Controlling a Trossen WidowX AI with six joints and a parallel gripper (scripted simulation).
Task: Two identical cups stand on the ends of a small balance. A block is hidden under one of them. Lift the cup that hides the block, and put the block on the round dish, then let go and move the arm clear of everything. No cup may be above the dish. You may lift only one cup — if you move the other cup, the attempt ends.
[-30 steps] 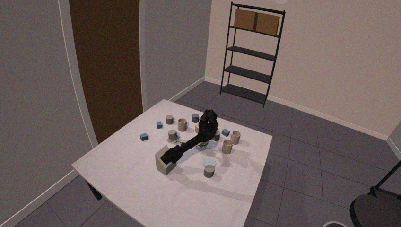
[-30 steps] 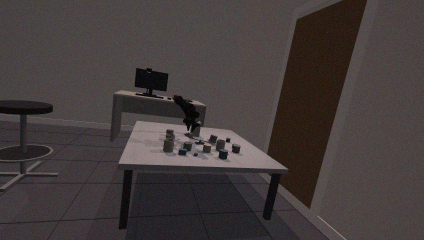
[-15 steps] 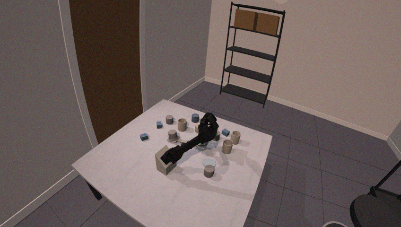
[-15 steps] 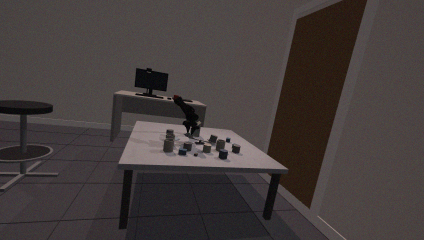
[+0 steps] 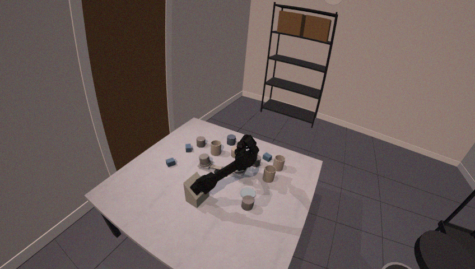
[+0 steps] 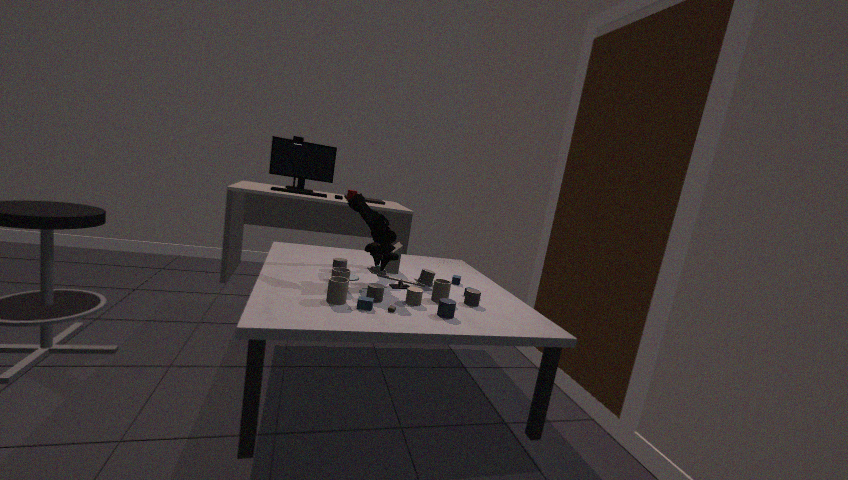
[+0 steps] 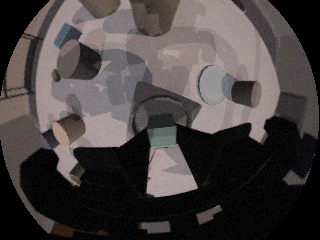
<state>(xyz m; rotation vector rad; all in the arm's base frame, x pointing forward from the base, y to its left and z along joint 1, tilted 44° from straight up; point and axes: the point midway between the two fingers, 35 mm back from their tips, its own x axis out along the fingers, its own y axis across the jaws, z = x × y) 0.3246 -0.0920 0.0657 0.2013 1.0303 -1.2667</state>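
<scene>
My gripper tip is now 100 mm past the pale round dish, 130 mm to the left of it and 80 mm above it. From my gripper tip the other things lie so: small balance 10 mm behind, 120 mm to the left, 40 mm below.
</scene>
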